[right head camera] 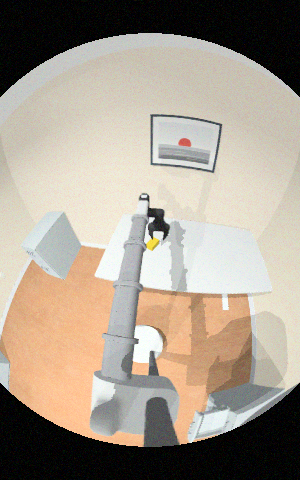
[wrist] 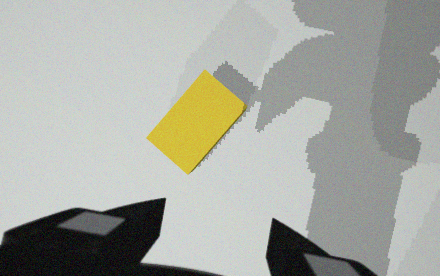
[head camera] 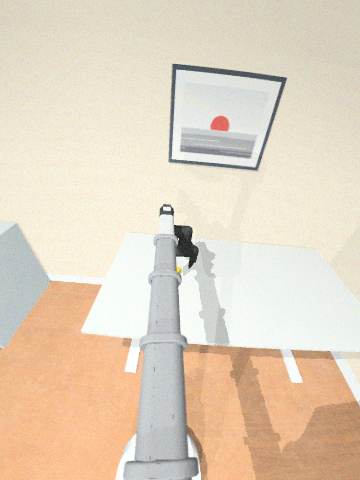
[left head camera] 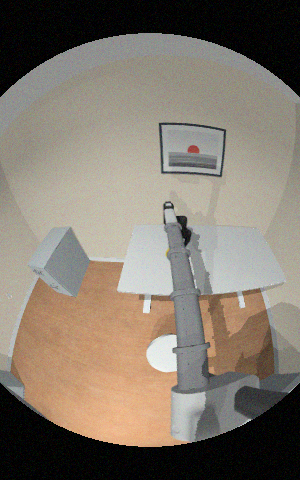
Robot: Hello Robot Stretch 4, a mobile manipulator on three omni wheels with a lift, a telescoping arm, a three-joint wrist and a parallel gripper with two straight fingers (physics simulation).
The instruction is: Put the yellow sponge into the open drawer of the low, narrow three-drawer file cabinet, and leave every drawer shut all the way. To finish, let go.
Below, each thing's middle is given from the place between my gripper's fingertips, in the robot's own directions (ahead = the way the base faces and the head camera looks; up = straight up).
Labels:
The yellow sponge (wrist: 207,110) is 70 mm ahead of my hand, 40 mm to the left of it and 130 mm below it. The rest, counted from my hand: framed picture (head camera: 218,117) 480 mm ahead, 190 mm to the right, 610 mm above.

